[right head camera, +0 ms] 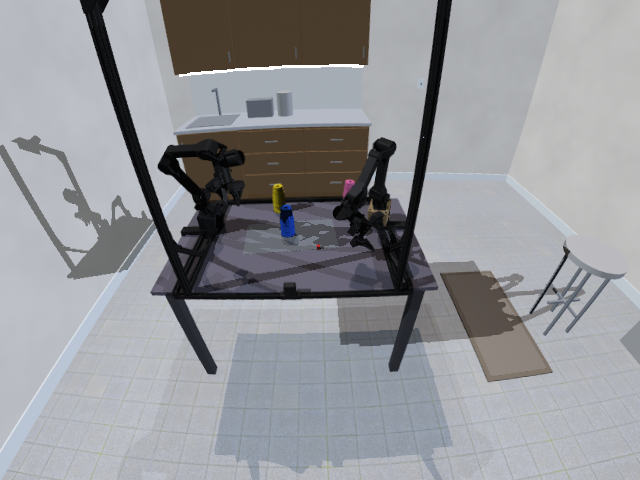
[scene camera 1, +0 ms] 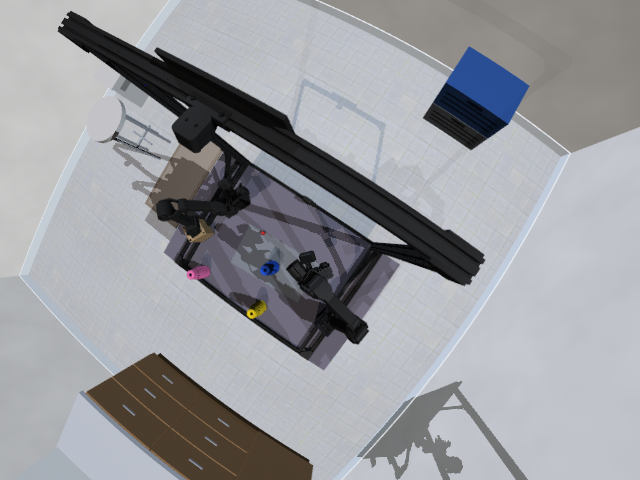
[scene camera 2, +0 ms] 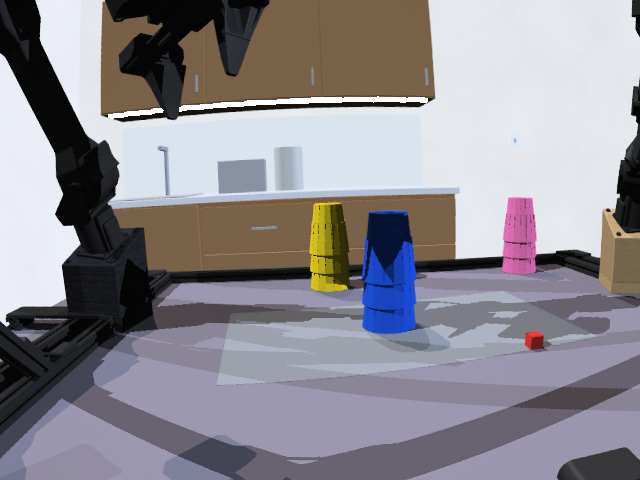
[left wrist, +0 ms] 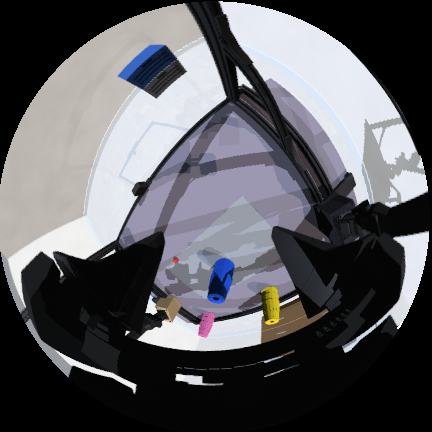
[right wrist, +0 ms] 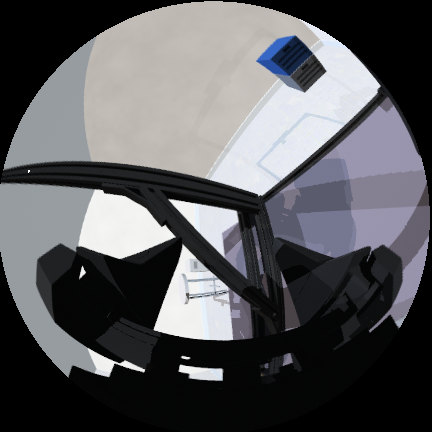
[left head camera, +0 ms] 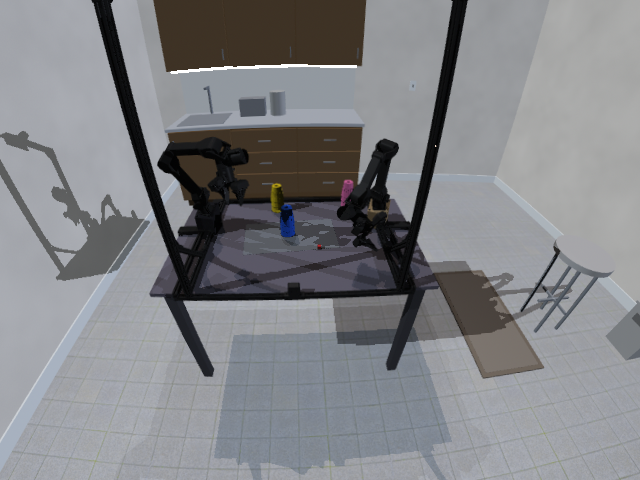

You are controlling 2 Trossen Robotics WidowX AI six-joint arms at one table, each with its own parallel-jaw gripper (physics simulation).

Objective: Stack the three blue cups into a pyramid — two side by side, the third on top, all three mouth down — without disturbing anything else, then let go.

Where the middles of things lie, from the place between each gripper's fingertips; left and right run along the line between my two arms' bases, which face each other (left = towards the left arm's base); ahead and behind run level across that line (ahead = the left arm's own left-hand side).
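Pale mat (scene camera 2: 291,345): from my left hand, 160 mm ahead, 210 mm to the right, 280 mm below.
Pale mat again: from my right hand, 150 mm below, 290 mm ahead, 380 mm to the left.
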